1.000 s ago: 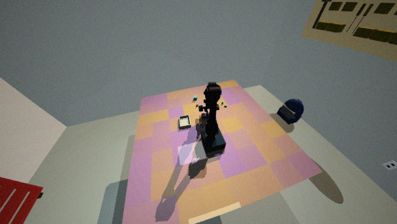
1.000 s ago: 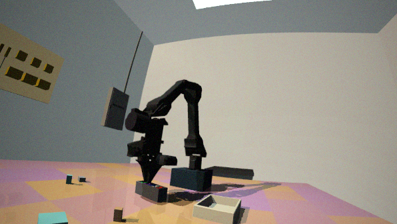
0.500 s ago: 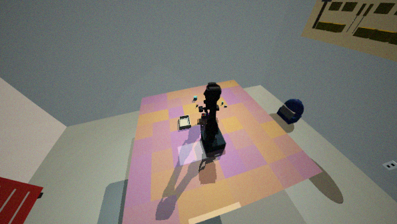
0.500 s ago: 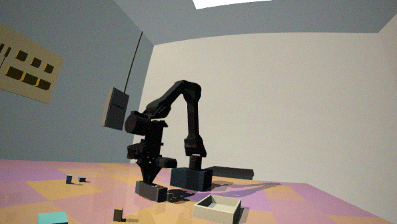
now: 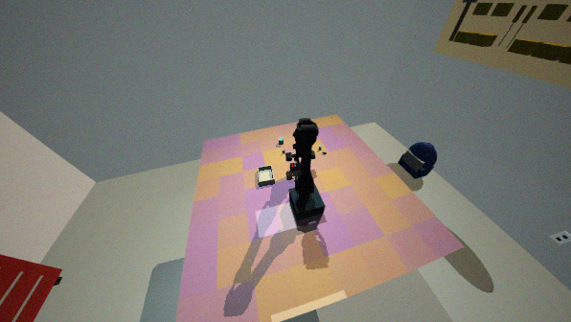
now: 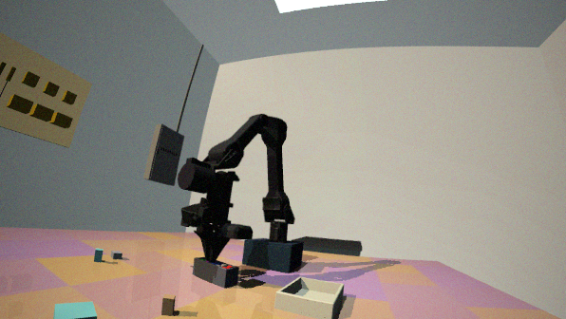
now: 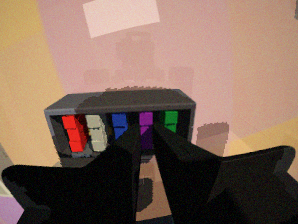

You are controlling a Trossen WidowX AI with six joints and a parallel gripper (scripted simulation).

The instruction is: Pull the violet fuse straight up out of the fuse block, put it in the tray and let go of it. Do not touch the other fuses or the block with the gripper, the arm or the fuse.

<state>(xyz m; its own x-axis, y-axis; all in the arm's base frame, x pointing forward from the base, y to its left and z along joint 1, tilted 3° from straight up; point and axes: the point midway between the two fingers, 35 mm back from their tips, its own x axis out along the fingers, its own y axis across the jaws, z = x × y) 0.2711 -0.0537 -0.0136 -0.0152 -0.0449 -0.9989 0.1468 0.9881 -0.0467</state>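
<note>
Now: gripper tip 20 mm to the left of the green fuse and 10 mm above it. Also, from my gripper tip: white fuse 40 mm to the left, 10 mm below; blue fuse 20 mm to the left, 10 mm below; violet fuse 10 mm below.
</note>
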